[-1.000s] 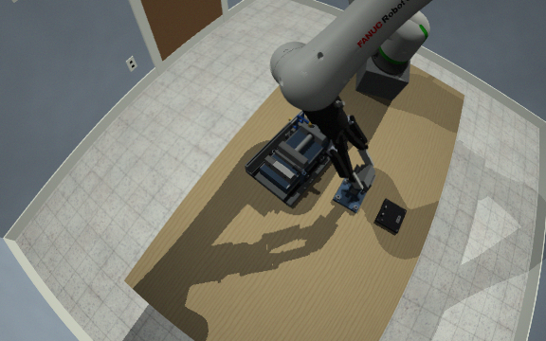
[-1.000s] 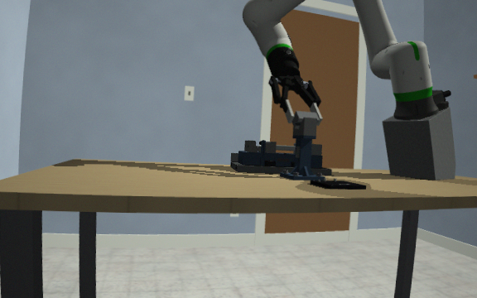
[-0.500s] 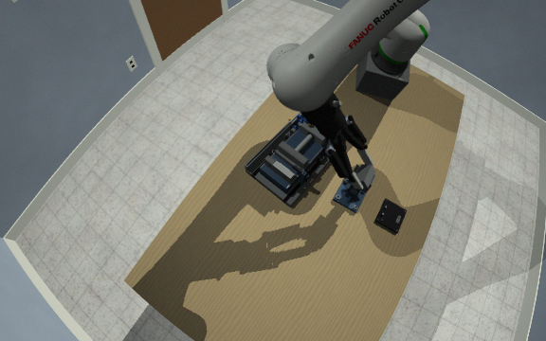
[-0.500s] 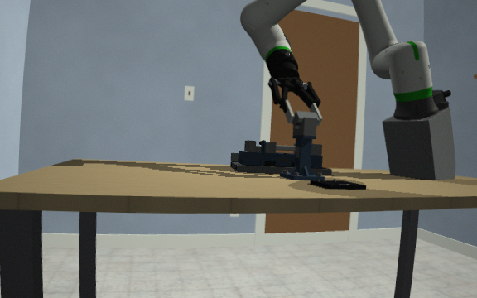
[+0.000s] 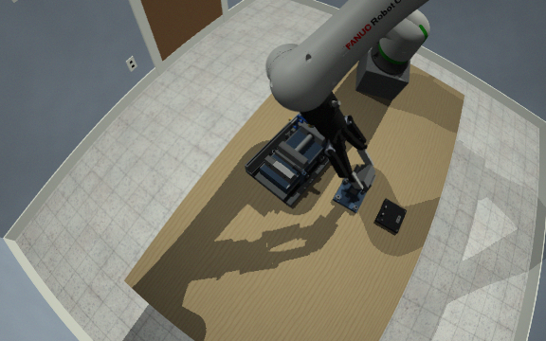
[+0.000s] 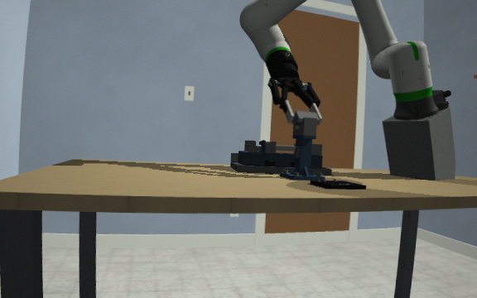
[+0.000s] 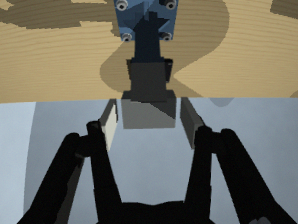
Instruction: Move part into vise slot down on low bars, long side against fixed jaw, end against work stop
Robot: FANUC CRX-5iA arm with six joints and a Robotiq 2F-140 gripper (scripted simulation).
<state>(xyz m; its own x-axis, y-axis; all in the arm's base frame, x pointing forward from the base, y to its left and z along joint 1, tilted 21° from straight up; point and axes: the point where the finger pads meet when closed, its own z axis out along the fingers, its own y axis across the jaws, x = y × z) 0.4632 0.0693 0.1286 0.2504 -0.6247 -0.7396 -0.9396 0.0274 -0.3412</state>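
Now: hand 20 mm to the right of the part and 20 mm above it. From my hand the other things lie so: V-block post (120 mm below, 20 mm to the left); then air cylinder rod (200 mm to the right, 100 mm below, 40 mm behind); then work stop rod (160 mm to the right, 80 mm below, 60 mm ahead).
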